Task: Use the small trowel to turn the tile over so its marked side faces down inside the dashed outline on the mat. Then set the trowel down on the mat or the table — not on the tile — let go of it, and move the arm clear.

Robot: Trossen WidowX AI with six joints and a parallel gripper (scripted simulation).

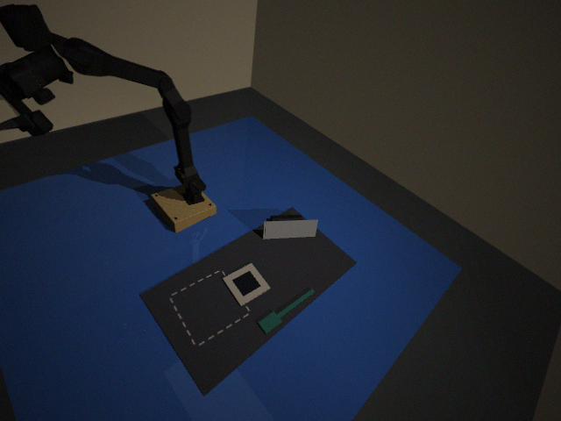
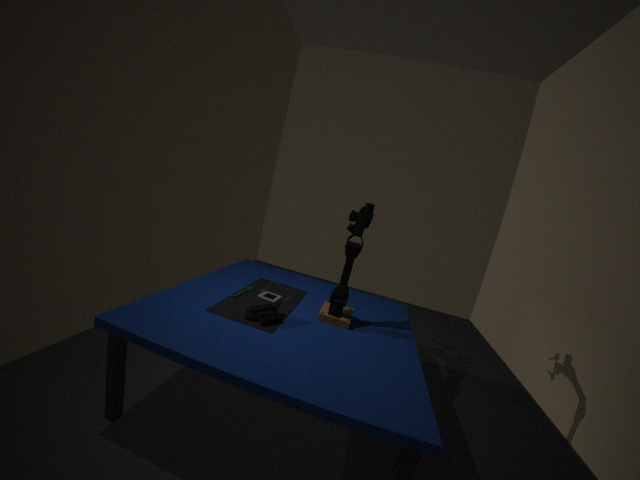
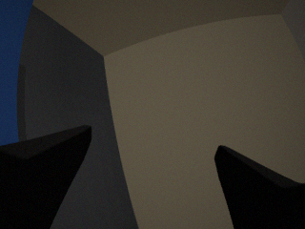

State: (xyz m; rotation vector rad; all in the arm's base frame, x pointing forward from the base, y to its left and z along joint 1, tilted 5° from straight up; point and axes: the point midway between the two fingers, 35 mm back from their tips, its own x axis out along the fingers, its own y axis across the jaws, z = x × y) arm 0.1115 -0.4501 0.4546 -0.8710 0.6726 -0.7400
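Now: gripper tip 130 mm short of the trowel, 680 mm to the right of it and 500 mm above it. From my gripper tip the other things lie so: green long-handled tool: 410 mm ahead, 500 mm to the left, 520 mm below; then square tile: 270 mm ahead, 450 mm to the left, 520 mm below; then dark mat: 270 mm ahead, 500 mm to the left, 550 mm below.
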